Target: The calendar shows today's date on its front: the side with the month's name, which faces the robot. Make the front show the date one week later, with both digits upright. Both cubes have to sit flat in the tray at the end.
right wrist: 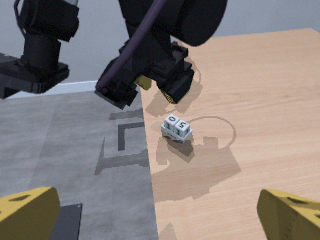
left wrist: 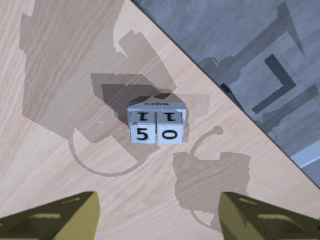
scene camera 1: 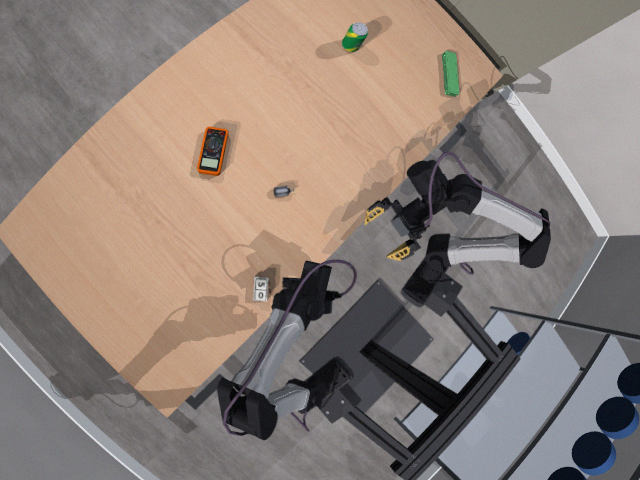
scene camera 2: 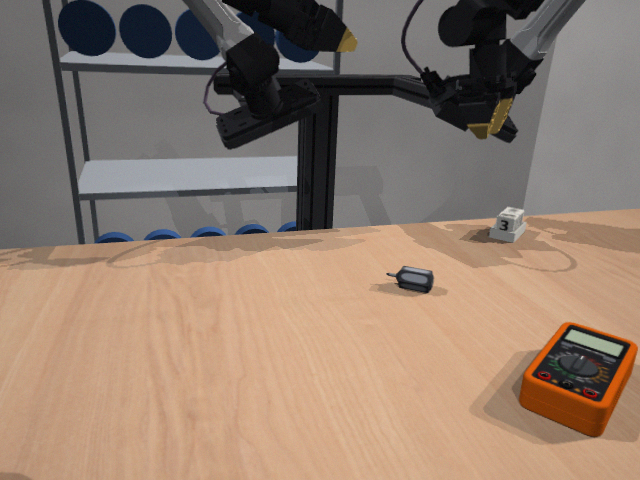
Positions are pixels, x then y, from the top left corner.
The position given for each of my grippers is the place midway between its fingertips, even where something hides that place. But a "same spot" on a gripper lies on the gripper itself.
Scene:
my right gripper: right wrist 158,196; scene camera 1; scene camera 2; not seen in the left wrist view (out of frame)
same spot on my right gripper: (scene camera 2: 328,33) = (scene camera 1: 376,202)

